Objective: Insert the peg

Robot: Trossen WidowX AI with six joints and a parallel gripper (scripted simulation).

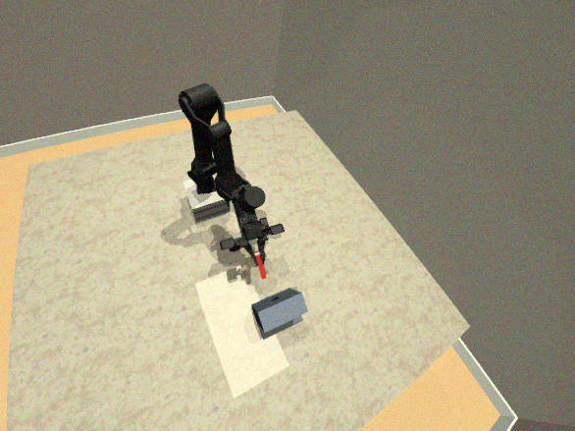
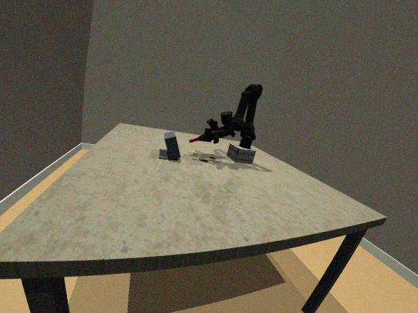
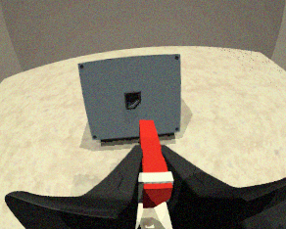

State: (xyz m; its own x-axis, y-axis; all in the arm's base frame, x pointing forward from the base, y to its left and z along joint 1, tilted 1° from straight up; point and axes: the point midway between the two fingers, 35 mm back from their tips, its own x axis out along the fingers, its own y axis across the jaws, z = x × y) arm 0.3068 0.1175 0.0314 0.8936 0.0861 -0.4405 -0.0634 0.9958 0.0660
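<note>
Now: gripper tip 12 cm short of the sloped grey-blue panel, 5 cm above it and 3 cm to the right of it. From my gripper tip the other things lie so: dark red peg 2 cm behind, 1 cm above.
</note>
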